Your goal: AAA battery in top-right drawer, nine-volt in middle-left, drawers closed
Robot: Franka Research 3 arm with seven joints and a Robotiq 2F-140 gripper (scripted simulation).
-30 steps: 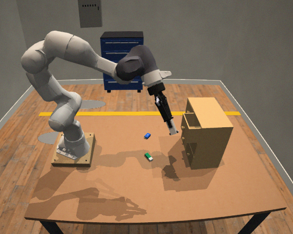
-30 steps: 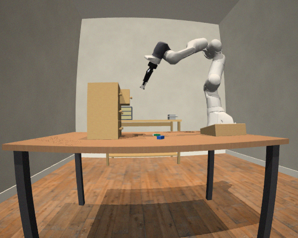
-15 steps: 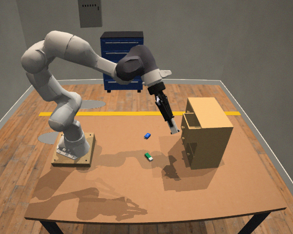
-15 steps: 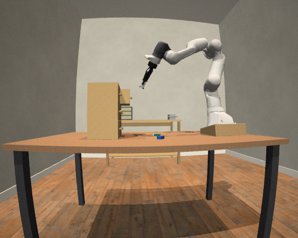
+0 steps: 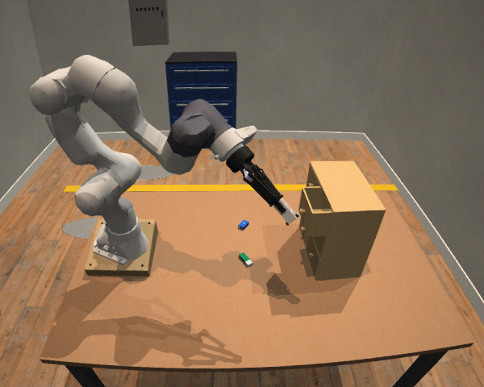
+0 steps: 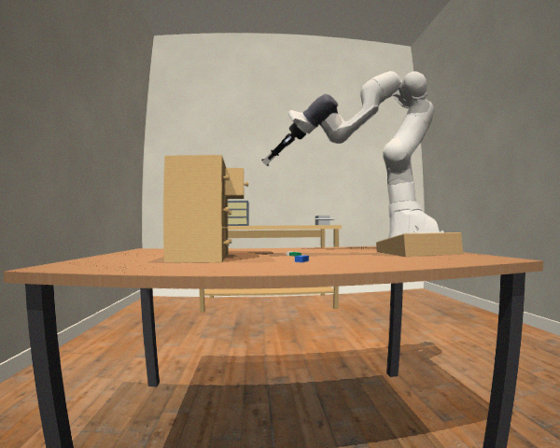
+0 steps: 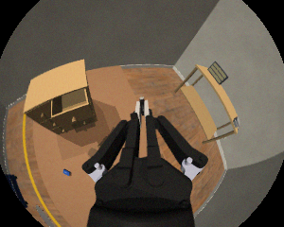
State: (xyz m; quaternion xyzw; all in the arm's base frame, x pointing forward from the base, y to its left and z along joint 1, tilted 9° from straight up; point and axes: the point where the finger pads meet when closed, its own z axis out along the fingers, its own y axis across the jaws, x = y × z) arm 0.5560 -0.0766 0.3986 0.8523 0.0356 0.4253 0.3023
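Now: the thin black AAA battery 2 cm ahead of my hand, 1 cm to the right of it and 2 cm below it. Round my hand: green-and-white AAA battery (11 cm behind, 19 cm to the left, 42 cm below); then blue nine-volt battery (16 cm behind, 39 cm to the left, 41 cm below).
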